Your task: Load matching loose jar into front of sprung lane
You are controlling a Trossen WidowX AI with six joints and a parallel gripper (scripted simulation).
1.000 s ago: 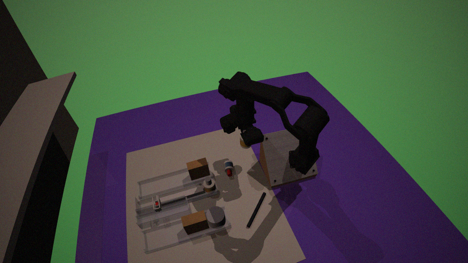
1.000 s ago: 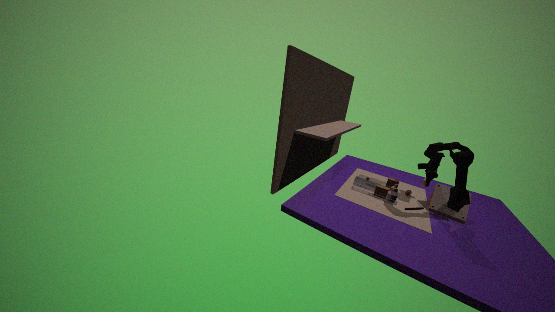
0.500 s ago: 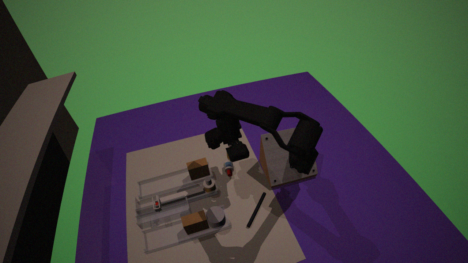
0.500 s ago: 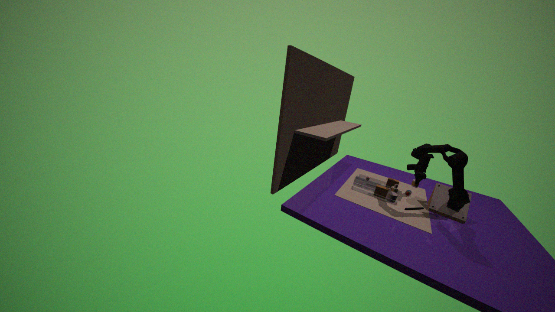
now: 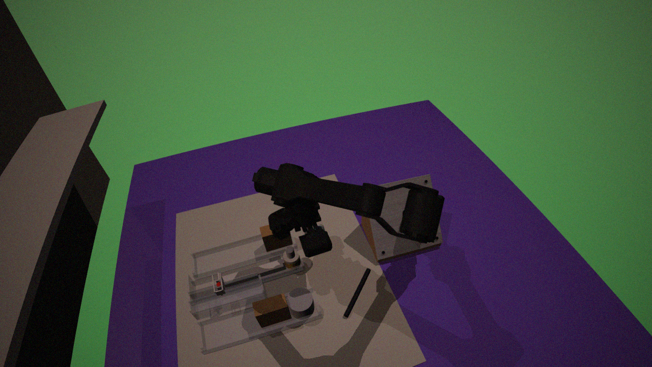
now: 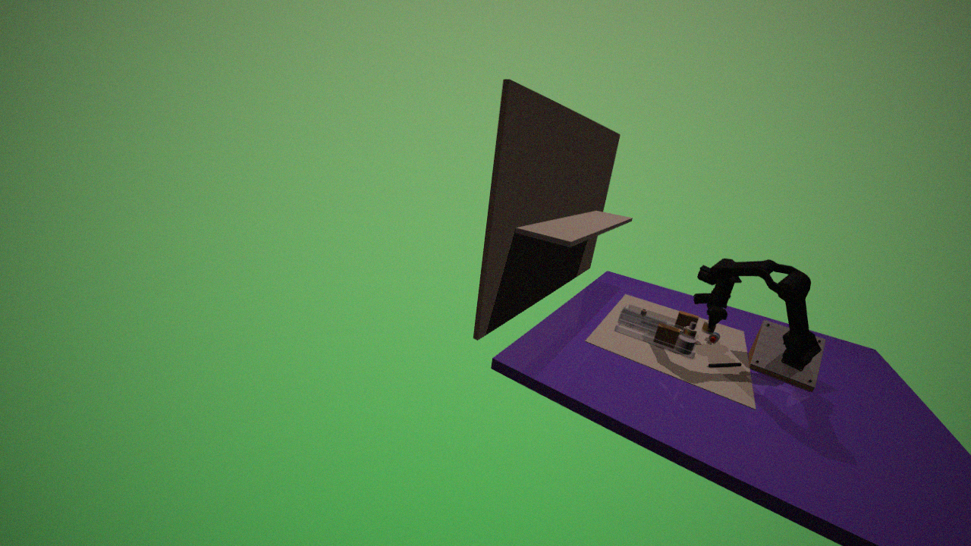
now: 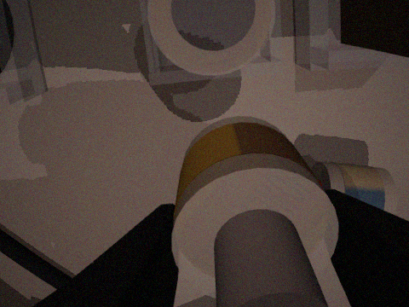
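The wide grey cylinder lies 4 cm ahead of my gripper tip, 14 cm to the left of it and 5 cm below it. Round my gripper tip: black rod (10 cm behind, 12 cm to the left, 7 cm below); then red mark (23 cm ahead, 9 cm to the left, 1 cm below); then sprung lane (20 cm ahead, 7 cm to the left, 6 cm below).
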